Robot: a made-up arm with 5 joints.
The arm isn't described. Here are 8 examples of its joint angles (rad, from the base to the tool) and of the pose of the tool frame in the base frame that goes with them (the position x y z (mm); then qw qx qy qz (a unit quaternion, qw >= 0)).
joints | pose
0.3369 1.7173 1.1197 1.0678 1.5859 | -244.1 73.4 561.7 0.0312 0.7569 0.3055 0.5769
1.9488 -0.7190 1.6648 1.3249 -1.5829 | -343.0 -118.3 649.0 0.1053 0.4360 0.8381 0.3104
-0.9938 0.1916 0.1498 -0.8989 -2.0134 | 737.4 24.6 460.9 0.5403 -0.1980 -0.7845 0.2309
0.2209 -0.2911 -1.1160 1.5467 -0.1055 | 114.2 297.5 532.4 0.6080 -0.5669 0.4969 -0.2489
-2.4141 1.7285 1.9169 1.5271 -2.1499 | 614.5 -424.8 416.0 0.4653 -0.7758 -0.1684 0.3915
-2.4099 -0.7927 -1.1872 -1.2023 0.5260 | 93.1 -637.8 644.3 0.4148 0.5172 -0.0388 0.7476
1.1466 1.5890 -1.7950 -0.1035 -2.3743 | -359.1 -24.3 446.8 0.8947 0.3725 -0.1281 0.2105
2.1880 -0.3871 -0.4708 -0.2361 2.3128 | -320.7 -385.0 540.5 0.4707 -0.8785 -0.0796 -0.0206
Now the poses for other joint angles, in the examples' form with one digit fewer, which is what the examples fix.
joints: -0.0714 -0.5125 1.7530 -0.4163 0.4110
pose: 402 257 684 0.409 0.900 0.117 0.092
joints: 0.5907 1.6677 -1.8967 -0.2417 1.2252
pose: -259 -2 492 0.173 -0.715 0.446 0.509
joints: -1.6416 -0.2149 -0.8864 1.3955 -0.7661
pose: 574 -360 490 0.126 -0.274 0.562 -0.770
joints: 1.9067 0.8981 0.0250 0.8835 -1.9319
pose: -422 -347 384 0.077 0.223 -0.662 0.711
